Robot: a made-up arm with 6 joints.
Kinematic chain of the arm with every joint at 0, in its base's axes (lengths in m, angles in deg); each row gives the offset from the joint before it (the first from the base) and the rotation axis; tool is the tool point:
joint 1: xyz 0 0 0.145 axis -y
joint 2: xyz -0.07 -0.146 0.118 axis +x
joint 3: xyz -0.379 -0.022 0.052 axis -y
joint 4: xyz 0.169 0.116 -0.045 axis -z
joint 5: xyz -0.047 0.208 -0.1 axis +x
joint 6: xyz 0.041 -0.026 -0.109 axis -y
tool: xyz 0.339 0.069 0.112
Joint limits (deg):
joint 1: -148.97..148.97
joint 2: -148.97..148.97
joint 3: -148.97..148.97
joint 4: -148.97..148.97
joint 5: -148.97..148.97
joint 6: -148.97..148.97
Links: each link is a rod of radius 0.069 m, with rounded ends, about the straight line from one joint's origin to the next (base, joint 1, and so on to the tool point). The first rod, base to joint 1, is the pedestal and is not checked.
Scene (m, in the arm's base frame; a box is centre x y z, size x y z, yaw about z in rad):
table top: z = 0
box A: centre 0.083 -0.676 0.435 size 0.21 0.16 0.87 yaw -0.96
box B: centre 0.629 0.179 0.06 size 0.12 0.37 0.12 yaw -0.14
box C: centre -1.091 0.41 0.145 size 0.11 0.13 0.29 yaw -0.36
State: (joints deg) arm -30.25 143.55 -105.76 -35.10 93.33 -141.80
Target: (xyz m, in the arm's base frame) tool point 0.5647 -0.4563 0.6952
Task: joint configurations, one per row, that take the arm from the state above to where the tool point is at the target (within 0.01 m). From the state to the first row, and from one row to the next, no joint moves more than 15 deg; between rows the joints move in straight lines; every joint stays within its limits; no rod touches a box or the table.
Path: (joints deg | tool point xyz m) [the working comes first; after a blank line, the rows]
Joints at the target: -72.40 109.10 -112.49 -13.08 112.93 -126.44
Straight joint move there: touches box A.

1: -38.10 139.04 -91.71 -29.98 80.13 -127.02 | -0.3213 -0.8106 0.7406
2: -45.94 134.52 -77.66 -24.87 66.93 -112.25 | -0.1586 -0.7043 1.0471
3: -53.79 130.01 -63.61 -19.75 53.73 -97.47 | 0.1272 -0.4796 1.2068
4: -58.44 124.78 -75.83 -18.08 68.53 -104.71 | 0.2280 -0.5614 1.1308
5: -63.10 119.55 -88.05 -16.42 83.33 -111.96 | 0.3573 -0.5914 1.0068
6: -67.75 114.33 -100.27 -14.75 98.13 -119.20 | 0.4807 -0.5544 0.8532
7: -72.40 109.10 -112.49 -13.08 112.93 -126.44 | 0.5647 -0.4562 0.6952

